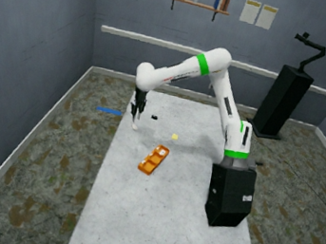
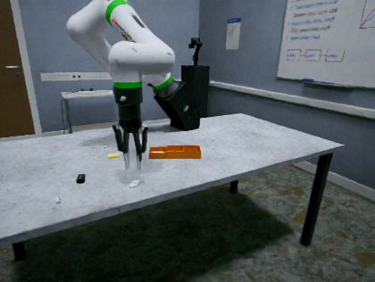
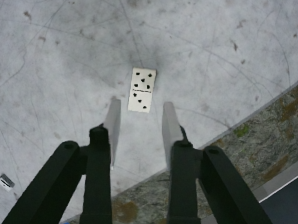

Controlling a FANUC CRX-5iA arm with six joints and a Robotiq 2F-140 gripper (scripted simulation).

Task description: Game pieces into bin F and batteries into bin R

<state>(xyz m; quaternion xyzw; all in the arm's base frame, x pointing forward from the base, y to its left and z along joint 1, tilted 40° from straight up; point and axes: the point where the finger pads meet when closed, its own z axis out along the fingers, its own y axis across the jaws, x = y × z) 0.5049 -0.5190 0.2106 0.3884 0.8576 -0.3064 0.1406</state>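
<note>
Now: the white domino 10 cm below my hand. Round my hand: orange bin block (14 cm behind, 30 cm to the left, 8 cm below); yellow flat piece (31 cm behind, 5 cm to the left, 10 cm below); black battery (17 cm behind, 14 cm to the right, 9 cm below).
</note>
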